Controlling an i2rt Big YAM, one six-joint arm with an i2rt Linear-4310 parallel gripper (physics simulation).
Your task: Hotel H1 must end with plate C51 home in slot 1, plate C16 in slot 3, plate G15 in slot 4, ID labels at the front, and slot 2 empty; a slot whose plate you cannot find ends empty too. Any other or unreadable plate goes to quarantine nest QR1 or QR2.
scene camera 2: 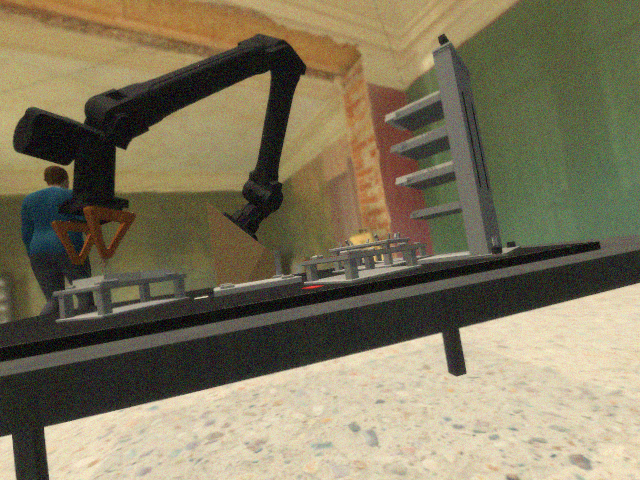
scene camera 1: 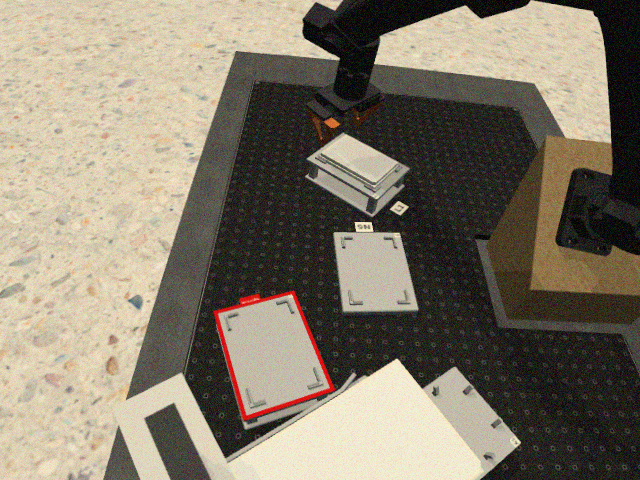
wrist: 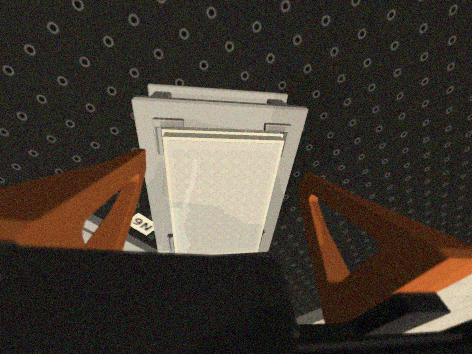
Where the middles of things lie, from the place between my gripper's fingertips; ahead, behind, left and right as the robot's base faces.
My hand is 90 mm past the flat grey nest [scene camera 1: 373, 276], 250 mm to the right of it and 80 mm above it.
